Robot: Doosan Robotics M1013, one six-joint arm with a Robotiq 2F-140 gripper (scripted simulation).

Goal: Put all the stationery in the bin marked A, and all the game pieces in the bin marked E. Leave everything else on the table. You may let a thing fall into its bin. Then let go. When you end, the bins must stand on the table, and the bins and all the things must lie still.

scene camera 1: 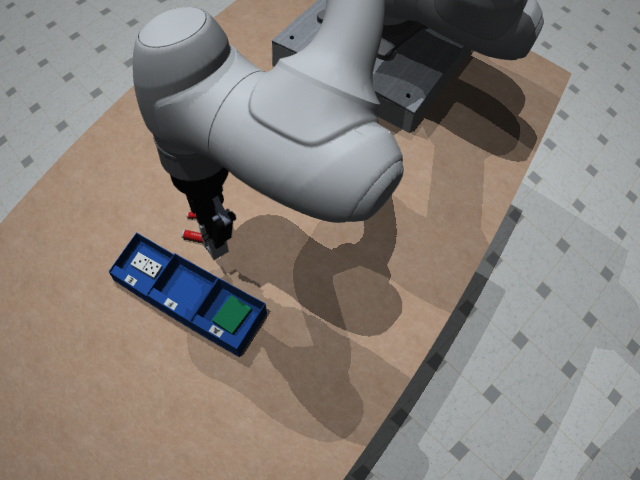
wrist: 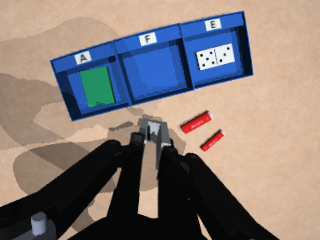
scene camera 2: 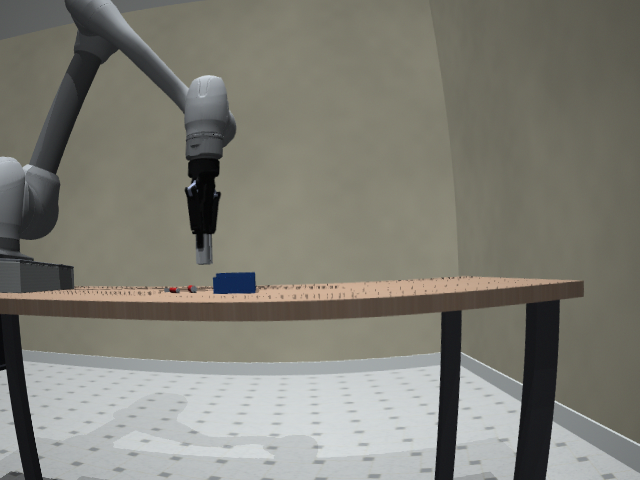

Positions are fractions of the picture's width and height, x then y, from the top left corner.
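Note:
My gripper (scene camera 1: 0.34,0.52) is visible to me, and I find it again at (wrist: 0.48,0.54) and (scene camera 2: 0.32,0.55). There is a blue three-compartment bin (scene camera 1: 0.29,0.59), (wrist: 0.47,0.29). I also see a green flat block, (scene camera 1: 0.36,0.66) and (wrist: 0.30,0.35), though scene camera 2 does not show it, hidden as it is by the blue three-compartment bin.

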